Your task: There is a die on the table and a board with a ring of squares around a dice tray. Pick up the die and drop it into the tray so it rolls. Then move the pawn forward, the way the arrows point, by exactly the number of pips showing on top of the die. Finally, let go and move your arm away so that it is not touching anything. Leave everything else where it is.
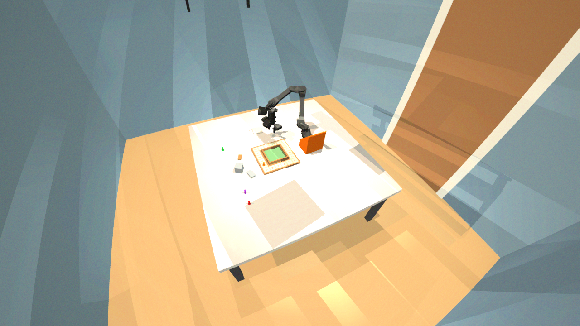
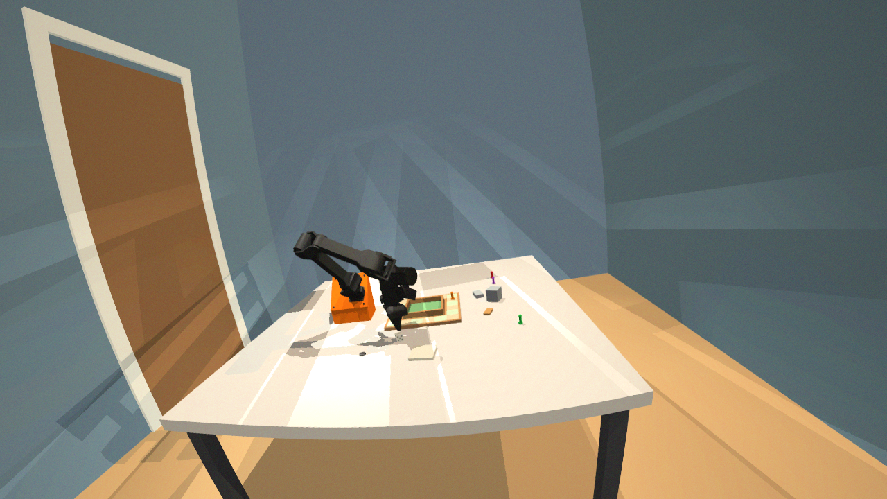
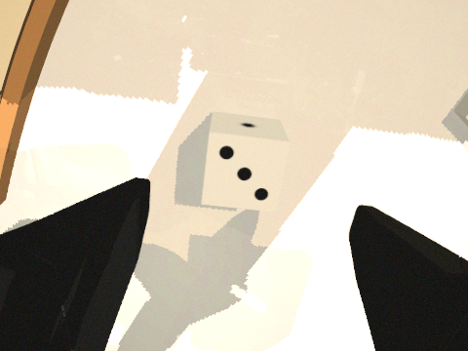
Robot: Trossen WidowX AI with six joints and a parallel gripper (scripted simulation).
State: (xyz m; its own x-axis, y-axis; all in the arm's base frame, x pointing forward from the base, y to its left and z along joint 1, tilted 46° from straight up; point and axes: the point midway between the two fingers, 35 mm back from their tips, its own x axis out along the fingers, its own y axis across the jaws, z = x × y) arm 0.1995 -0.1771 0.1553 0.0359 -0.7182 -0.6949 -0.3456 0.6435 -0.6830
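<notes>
The white die is 40 mm below my gripper tip. Also, from my gripper tip: brown block (320 mm ahead, 140 mm to the left, 40 mm below); then green dice tray (70 mm ahead, 230 mm to the left, 40 mm below); then black disc (120 mm behind, 80 mm to the right, 50 mm below).
</notes>
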